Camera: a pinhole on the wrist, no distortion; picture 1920 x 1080 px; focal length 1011.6 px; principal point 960.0 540.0 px. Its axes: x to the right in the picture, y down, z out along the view. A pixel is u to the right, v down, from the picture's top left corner.
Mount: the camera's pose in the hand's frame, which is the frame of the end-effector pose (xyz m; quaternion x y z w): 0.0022 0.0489 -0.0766 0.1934 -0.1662 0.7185 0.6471
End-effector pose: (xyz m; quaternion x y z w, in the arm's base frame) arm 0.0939 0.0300 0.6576 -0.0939 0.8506 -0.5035 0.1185
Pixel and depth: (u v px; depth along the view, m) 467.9 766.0 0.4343
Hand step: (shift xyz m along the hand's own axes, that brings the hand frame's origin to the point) -0.0484 -0.3568 0.1982
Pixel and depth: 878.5 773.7 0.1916
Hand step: -0.0284 -0.0629 0.0830
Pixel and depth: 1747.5 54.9 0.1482
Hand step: 0.0720 0.0839 0.1084
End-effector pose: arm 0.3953 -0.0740 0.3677 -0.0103 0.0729 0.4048 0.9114
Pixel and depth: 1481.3 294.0 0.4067
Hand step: 0.1077 0.0420 0.3794
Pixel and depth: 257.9 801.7 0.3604
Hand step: -0.0459 -0.3539 0.1147
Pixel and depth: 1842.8 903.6 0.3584
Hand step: -0.1308 0.1305 0.3909
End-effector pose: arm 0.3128 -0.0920 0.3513 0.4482 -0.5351 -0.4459 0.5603
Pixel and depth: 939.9 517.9 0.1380
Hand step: 0.0141 -0.0206 0.0421
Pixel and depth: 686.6 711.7 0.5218
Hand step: -0.0407 -0.3379 0.3088
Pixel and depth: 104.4 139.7 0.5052
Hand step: 0.2702 -0.5466 0.1499
